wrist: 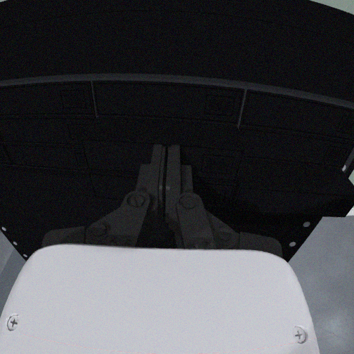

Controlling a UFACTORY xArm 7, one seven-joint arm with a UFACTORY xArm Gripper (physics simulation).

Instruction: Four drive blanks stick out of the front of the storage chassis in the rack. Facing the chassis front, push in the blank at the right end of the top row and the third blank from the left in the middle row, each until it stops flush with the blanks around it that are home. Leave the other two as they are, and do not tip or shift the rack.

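The storage chassis (165,97) fills most of the wrist view, its front very dark, with rows of blanks under a grey upper edge. Thin upright seams divide the top row. The top-row blank at the right (300,112) looks about level with the blank beside it (165,102). A dark block (325,197) stands out toward the camera at the lower right; its row is hard to tell. My gripper (166,162) is shut and empty, its tips in front of the blanks below the top row. Contact with a blank cannot be made out, and the fingers hide part of the lower rows.
The rack's side edge, with pale round holes (306,224), runs down at the right, and similar holes (15,243) show at the lower left. Grey floor (332,275) shows at the lower right, and a pale green wall (347,6) at the top right corner.
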